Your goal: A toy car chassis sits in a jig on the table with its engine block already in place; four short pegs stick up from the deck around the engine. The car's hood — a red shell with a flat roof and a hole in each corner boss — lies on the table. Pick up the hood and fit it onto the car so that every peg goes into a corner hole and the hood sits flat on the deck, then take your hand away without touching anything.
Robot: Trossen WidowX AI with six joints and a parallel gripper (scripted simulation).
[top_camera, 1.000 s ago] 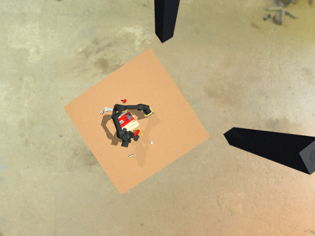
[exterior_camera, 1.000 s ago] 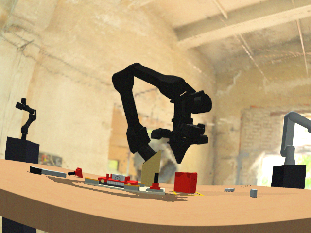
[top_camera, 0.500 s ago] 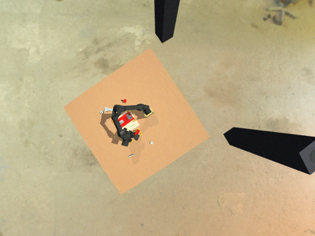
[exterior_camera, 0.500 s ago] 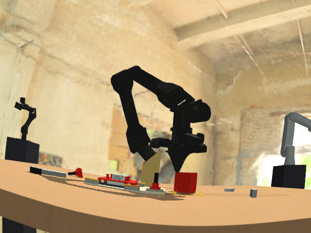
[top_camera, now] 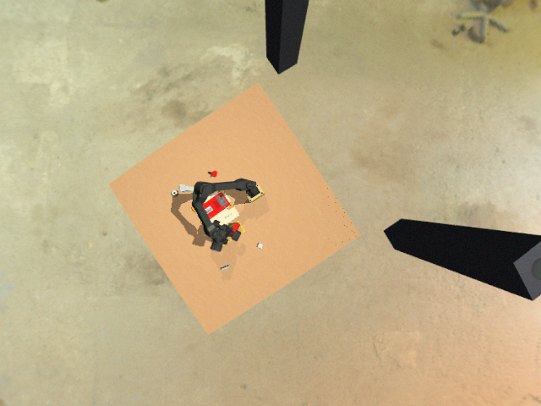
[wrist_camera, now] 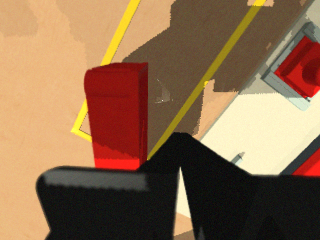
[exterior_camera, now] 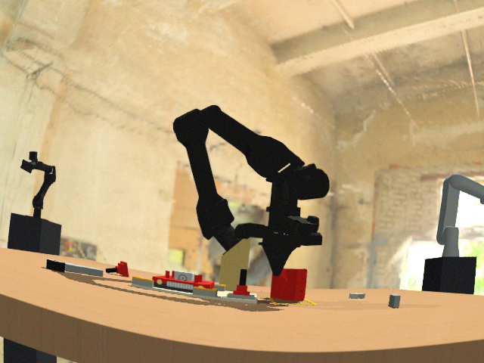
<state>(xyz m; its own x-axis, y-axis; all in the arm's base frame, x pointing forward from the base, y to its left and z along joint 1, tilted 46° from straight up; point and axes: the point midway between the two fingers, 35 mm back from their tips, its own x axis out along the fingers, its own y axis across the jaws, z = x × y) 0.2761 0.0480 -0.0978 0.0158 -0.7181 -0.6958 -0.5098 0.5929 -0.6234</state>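
Now: gripper tip 2 cm past the red hood, 3 cm to the right of it and 2 cm above it. The rest, counted from my gripper tip: grey engine block: 5 cm ahead, 18 cm to the right, 3 cm below; then cream jig: 3 cm ahead, 16 cm to the right, 4 cm below.
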